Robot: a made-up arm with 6 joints.
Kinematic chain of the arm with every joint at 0, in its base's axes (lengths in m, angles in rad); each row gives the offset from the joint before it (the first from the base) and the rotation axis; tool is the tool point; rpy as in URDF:
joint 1: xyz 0 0 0.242 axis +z
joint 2: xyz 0 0 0 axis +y
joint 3: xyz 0.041 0 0.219 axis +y
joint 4: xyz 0.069 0 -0.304 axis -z
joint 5: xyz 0 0 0 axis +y
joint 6: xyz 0.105 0 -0.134 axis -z
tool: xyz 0 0 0 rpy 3.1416 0 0
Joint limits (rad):
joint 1: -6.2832..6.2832
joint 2: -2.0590..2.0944
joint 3: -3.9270..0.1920
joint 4: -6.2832..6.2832
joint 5: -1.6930..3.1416
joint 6: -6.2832..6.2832
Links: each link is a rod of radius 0.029 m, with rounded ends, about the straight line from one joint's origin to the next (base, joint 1, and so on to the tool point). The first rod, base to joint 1, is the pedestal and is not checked.
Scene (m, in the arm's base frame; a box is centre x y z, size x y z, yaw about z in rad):
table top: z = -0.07
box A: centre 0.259 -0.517 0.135 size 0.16 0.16 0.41 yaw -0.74
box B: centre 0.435 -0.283 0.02 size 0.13 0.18 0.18 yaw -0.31
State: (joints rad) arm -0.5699 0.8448 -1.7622 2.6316 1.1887 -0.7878
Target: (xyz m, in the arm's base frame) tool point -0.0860 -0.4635 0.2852
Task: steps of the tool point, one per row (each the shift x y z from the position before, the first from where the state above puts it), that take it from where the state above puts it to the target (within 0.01 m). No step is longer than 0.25 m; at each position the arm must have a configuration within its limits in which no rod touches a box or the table.
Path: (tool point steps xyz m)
1: -0.0670 -0.0820 0.1298
2: -0.0990 -0.0503 0.1249
3: -0.1177 -0.0085 0.1155
4: -0.1198 0.0388 0.1011
5: -0.1043 0.0856 0.0817
6: -0.0717 0.1246 0.0567
7: -0.0201 -0.1639 -0.1390
8: -0.0256 -0.0910 -0.1849
9: -0.0192 -0.0084 -0.1968

